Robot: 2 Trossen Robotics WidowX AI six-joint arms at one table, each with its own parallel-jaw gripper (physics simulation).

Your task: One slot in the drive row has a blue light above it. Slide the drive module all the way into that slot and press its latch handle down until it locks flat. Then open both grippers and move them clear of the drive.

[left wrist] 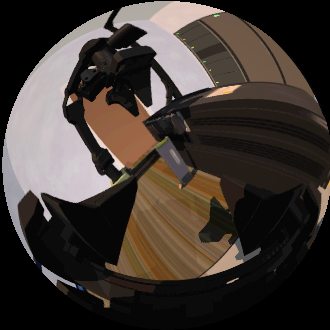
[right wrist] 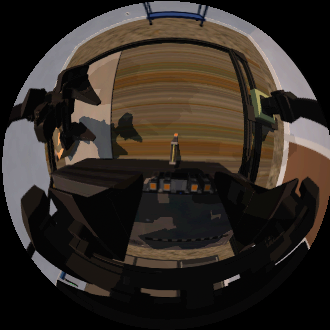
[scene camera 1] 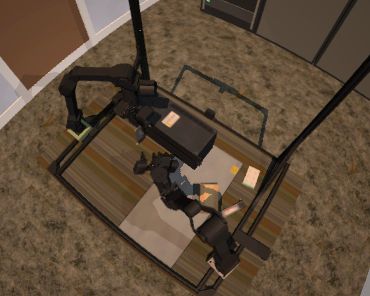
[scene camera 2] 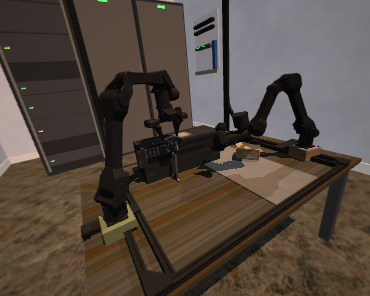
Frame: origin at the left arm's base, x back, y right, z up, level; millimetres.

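Seen in the pictures: left gripper, between the fingertips: (left wrist: 180,180) (right wrist: 95,122) (scene camera 1: 150,151) (scene camera 2: 203,147); right gripper, between the fingertips: (left wrist: 142,111) (right wrist: 179,177) (scene camera 1: 135,118) (scene camera 2: 170,138); left arm's base, origin of its link: (scene camera 1: 224,262) (scene camera 2: 305,145); right arm's base, origin of its link: (left wrist: 116,176) (right wrist: 266,105) (scene camera 1: 78,128) (scene camera 2: 116,216).
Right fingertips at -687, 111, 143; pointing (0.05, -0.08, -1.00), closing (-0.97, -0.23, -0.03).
Pixels of each thing's top centre, then the offset from my right fingertips to it, as dx, dy, dz. Level surfaces: height alone.
- drive module, centre of its top: (right wrist: 175,148) (left wrist: 157,143) (scene camera 2: 174,153) (scene camera 1: 135,129) +5, -14, -70
- black chassis, centre of its top: (right wrist: 123,224) (left wrist: 213,91) (scene camera 1: 166,115) (scene camera 2: 177,135) +64, +123, -29
- grey mat, height of its surface: dz -203
- striped table, height of its surface: dz -204
- orange-and-tan box, centre of its top: (scene camera 1: 209,197) (right wrist: 57,141) (scene camera 2: 248,146) +443, +32, -143
- white card, centre of its top: (scene camera 1: 251,177) +510, +270, -203
The drive module (scene camera 1: 139,134) (scene camera 2: 175,168) (left wrist: 172,160) (right wrist: 174,151) is narrow and grey, with an orange tip. It is outside the drive row (scene camera 2: 156,150) (right wrist: 194,187), against or just in front of the black chassis (scene camera 1: 192,136) (scene camera 2: 192,151) (left wrist: 255,130), with its orange end lowest; whether it touches the table is unclear. My right gripper (scene camera 2: 169,129) (right wrist: 179,177) is open and empty above the drive row, higher than the module. My left gripper (scene camera 1: 149,161) (left wrist: 180,180) is open and empty, beside the chassis. I cannot make out the blue light or the lit slot.
A grey mat (scene camera 1: 150,240) (scene camera 2: 282,180) lies on the striped table (scene camera 1: 95,165) (scene camera 2: 165,210). An orange-and-tan box (scene camera 1: 209,194) (scene camera 2: 248,151) stands near the left arm. A white card (scene camera 1: 251,176) lies near the table's right side in scene camera 1. Dark rails run along the table edges.
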